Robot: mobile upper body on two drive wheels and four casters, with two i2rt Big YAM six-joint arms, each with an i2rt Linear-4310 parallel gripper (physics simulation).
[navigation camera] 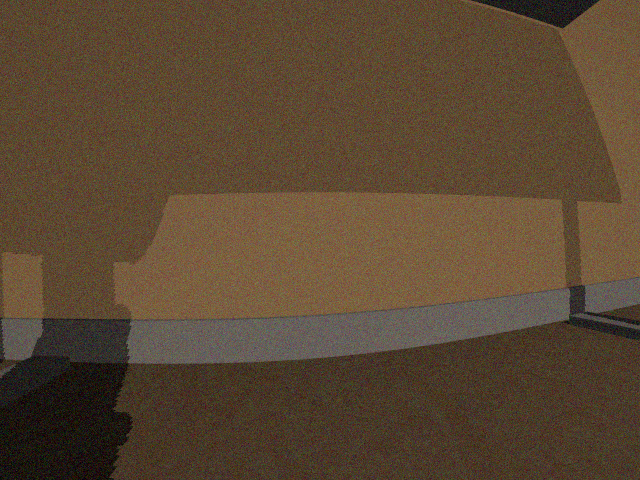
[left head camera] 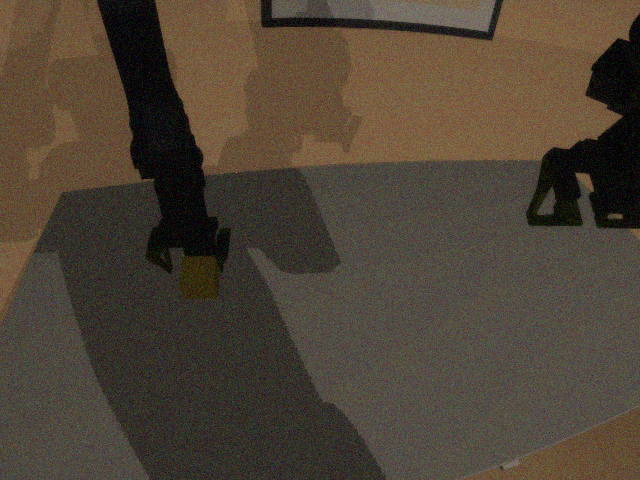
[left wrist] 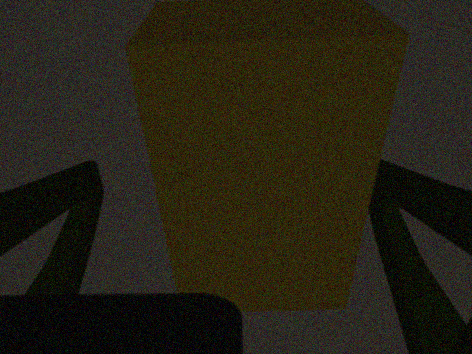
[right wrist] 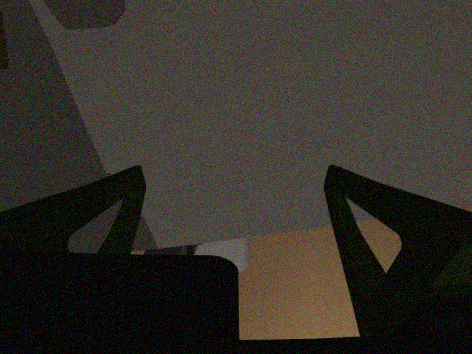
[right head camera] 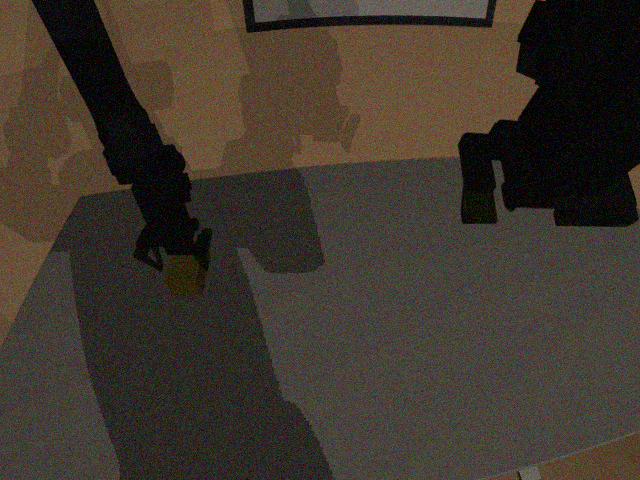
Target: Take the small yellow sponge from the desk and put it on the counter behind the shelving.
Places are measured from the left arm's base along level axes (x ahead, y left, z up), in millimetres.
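Pixels of known places: left gripper, fingertip midpoint: (left head camera: 196, 270) (left wrist: 234, 175) (right head camera: 183, 269); right gripper, fingertip midpoint: (left head camera: 564, 220) (right wrist: 234, 175) (right head camera: 511, 217).
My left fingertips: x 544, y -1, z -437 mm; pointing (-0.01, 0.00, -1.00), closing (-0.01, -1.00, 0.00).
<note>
For each thing: its top centre in the pictures, then the offset to it from my left fingertips. "spot": a spot on its surface instead. Level surfaces: height alone.
- small yellow sponge, middle of its top: (left wrist: 263, 211) (left head camera: 198, 261) (right head camera: 185, 260) dz +22, dx +3, dy -9 mm
- grey desk, its level: dz -23 mm
- dark-framed pale panel, surface spot: (right head camera: 369, 21) (left head camera: 383, 26) spot: dz +343, dx +375, dy -379 mm
- brown floor, its level: dz -973 mm
The small yellow sponge (left head camera: 199, 284) (right head camera: 184, 283) (left wrist: 265, 150) is on the grey desk (left head camera: 439, 310) (right head camera: 439, 310) (right wrist: 250, 100), in a shadow. A sliver of the sponge (right wrist: 3, 45) shows at the left edge of the right wrist view. My left gripper (left head camera: 195, 269) (right head camera: 183, 269) (left wrist: 234, 175) is open at the sponge, its fingers on either side. In the left wrist view the sponge overlaps the right-hand fingertip and is well apart from the left-hand one. My right gripper (left head camera: 588, 219) (right head camera: 532, 221) (right wrist: 234, 175) is open and empty over the desk. The counter and shelving do not show.
A dark-framed pale panel (left head camera: 377, 22) (right head camera: 369, 21) is beyond the desk's far edge. The navigation camera shows a tan wall (navigation camera: 336, 248), a pale baseboard (navigation camera: 310, 338) and brown floor (navigation camera: 361, 413), with a dark low bar (navigation camera: 604, 324) at right and another (navigation camera: 31, 377) at left.
</note>
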